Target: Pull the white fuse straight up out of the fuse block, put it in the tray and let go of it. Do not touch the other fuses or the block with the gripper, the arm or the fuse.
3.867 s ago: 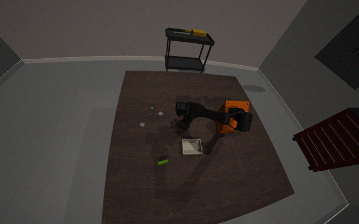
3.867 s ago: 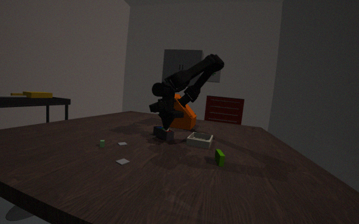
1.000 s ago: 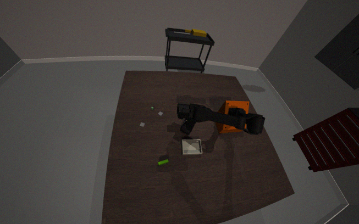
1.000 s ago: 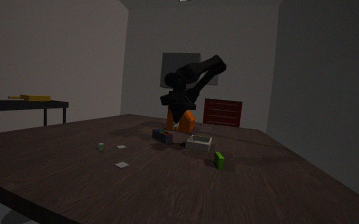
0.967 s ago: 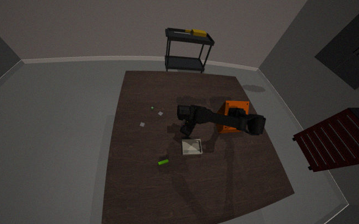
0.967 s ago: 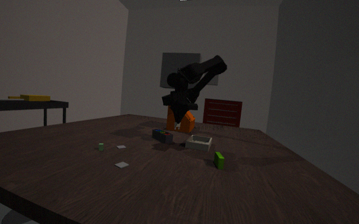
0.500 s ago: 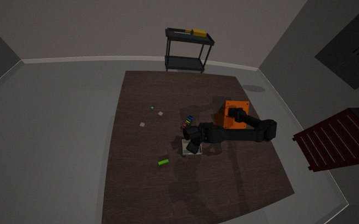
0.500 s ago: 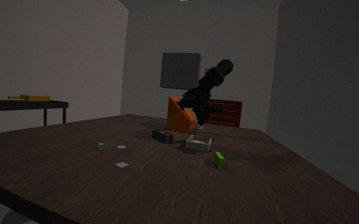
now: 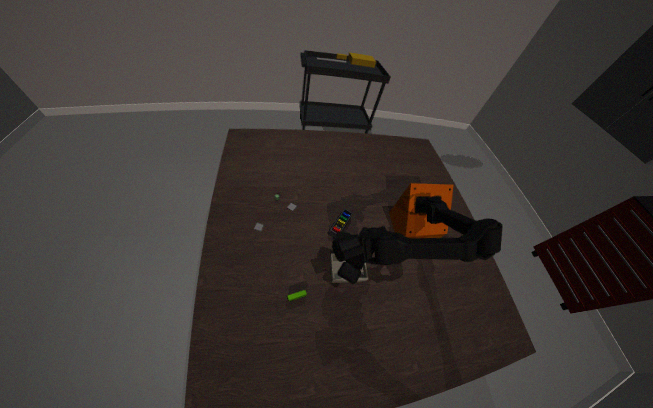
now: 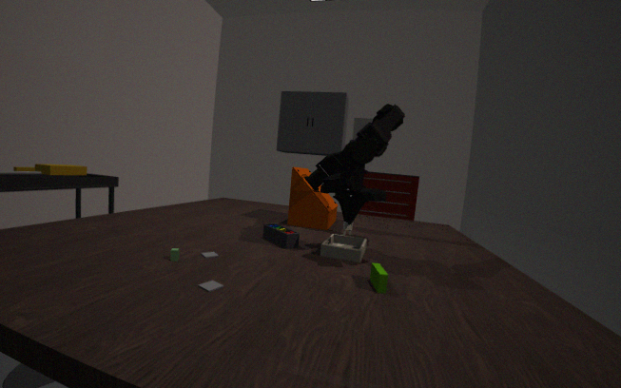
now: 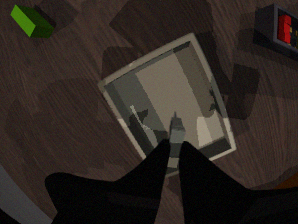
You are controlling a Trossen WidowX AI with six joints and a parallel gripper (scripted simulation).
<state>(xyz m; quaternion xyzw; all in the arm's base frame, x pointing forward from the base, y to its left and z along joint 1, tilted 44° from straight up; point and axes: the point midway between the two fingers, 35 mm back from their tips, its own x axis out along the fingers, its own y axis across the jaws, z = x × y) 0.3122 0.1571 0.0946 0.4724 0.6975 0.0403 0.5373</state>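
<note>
Now: the white fuse 1 cm below my gripper tip. Round my gripper tip: red fuse 2 cm ahead, 15 cm to the right, 5 cm below; then yellow fuse 19 cm to the right, 5 cm below; then white tray 8 cm below.
</note>
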